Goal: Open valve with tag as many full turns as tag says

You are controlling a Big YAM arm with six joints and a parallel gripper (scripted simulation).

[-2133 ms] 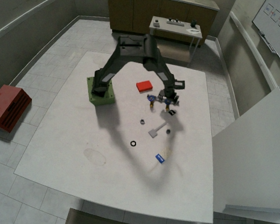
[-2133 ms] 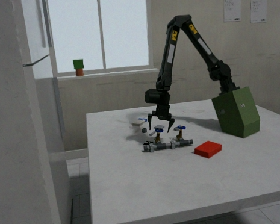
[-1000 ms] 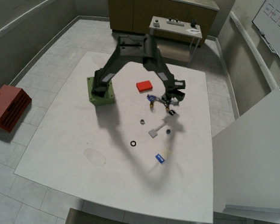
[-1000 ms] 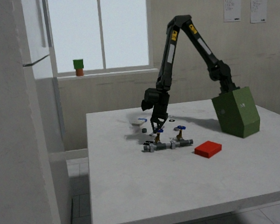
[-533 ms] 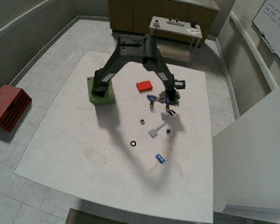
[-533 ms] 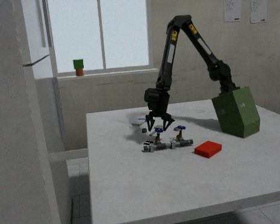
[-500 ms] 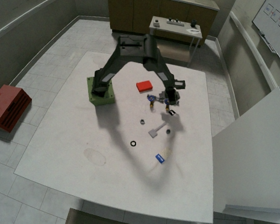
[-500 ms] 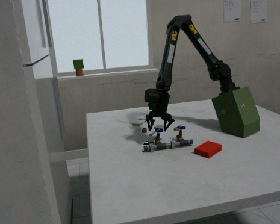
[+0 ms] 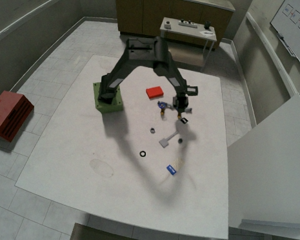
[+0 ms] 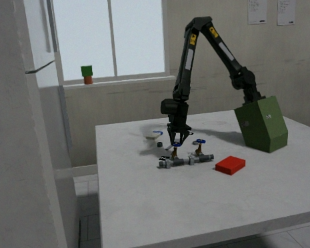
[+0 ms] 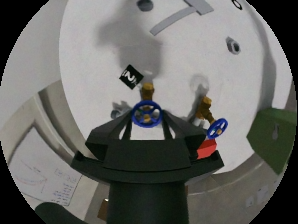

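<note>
My hand is 8 cm above the small black tag, 5 cm short of it and 3 cm to the left of it. Round my hand: grey paddle-shaped tool: 20 cm to the right, 8 cm below, 5 cm behind; red block: 20 cm behind, 17 cm to the left, 7 cm below; blue card: 37 cm to the right, 8 cm below, 2 cm ahead.
</note>
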